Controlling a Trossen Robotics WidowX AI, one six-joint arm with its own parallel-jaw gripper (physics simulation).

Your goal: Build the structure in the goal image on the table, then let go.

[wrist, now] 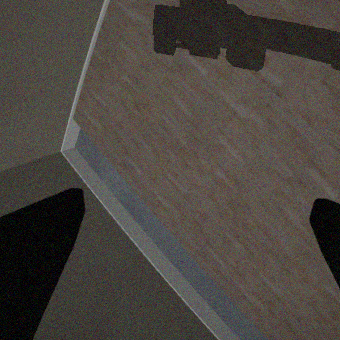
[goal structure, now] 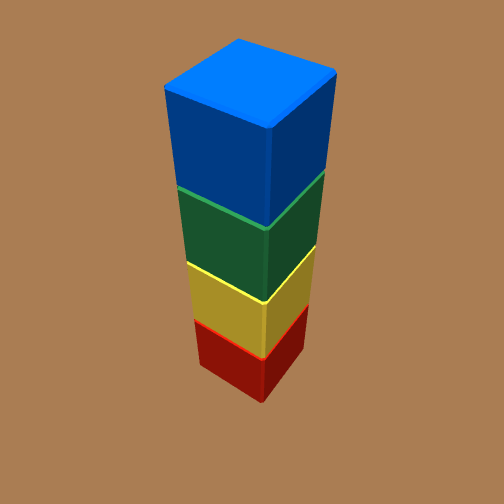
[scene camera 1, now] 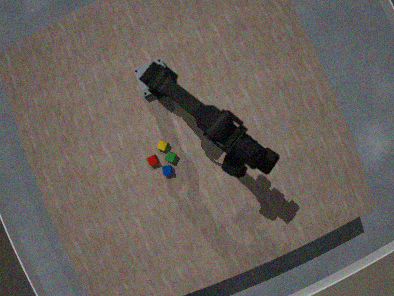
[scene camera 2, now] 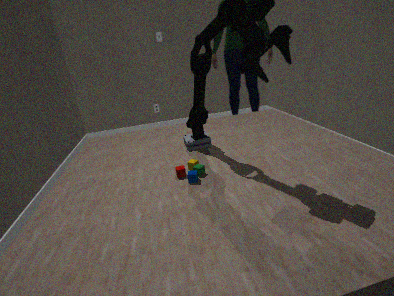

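Observation:
Four small cubes lie close together on the wood-look surface, laid out as a rough diamond. The yellow cube (scene camera 1: 162,146) (scene camera 2: 193,163) is nearest the arm's base, the blue cube (scene camera 1: 167,171) (scene camera 2: 193,176) is farthest from it. The red cube (scene camera 1: 153,160) (scene camera 2: 180,172) and the green cube (scene camera 1: 171,157) (scene camera 2: 199,170) are at the two sides. No cube is stacked on another. Whether yellow and green touch is too small to tell. My gripper (scene camera 2: 277,71) (wrist: 200,204) is open and empty, raised high and well away from the cubes. The cubes do not show in the wrist view.
The arm's pale base (scene camera 1: 145,80) (scene camera 2: 197,143) stands behind the cubes. The arm's shadow (scene camera 1: 275,202) (scene camera 2: 330,207) (wrist: 205,30) falls across the wood-look surface. A person (scene camera 2: 235,65) stands at the back wall in scene camera 2. A pale edge (wrist: 145,245) crosses the wrist view.

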